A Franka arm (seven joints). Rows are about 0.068 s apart.
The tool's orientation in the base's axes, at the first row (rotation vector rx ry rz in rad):
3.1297 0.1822 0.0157
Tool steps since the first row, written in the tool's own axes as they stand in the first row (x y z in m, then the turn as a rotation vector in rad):
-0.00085 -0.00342 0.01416 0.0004 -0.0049 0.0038
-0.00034 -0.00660 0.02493 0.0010 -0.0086 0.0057
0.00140 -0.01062 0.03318 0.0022 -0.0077 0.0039
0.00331 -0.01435 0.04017 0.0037 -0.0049 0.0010
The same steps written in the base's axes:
-0.00109 0.00321 -0.01419 -0.0001 0.0049 -0.0038
-0.00084 0.00637 -0.02498 0.0001 0.0086 -0.0058
0.00050 0.01051 -0.03324 0.0013 0.0079 -0.0039
0.00204 0.01440 -0.04024 0.0031 0.0053 -0.0010

